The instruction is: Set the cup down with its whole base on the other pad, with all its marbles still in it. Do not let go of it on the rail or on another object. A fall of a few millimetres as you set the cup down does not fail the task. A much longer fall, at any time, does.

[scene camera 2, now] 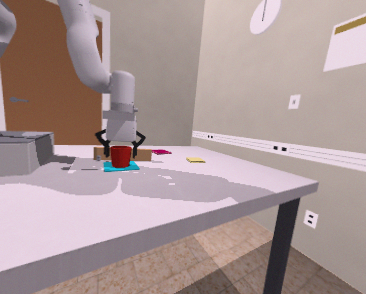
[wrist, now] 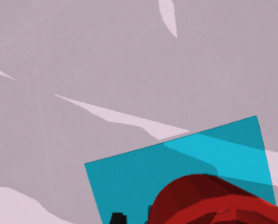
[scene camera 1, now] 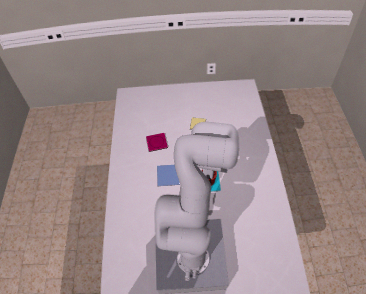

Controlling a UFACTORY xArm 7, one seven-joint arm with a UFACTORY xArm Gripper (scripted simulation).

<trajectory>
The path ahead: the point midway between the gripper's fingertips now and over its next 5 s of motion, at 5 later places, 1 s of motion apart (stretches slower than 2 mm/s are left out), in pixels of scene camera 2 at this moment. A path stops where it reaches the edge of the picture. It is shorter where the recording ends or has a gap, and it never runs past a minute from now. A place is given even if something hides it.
My gripper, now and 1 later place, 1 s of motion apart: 120, 157; 121, 140
</trajectory>
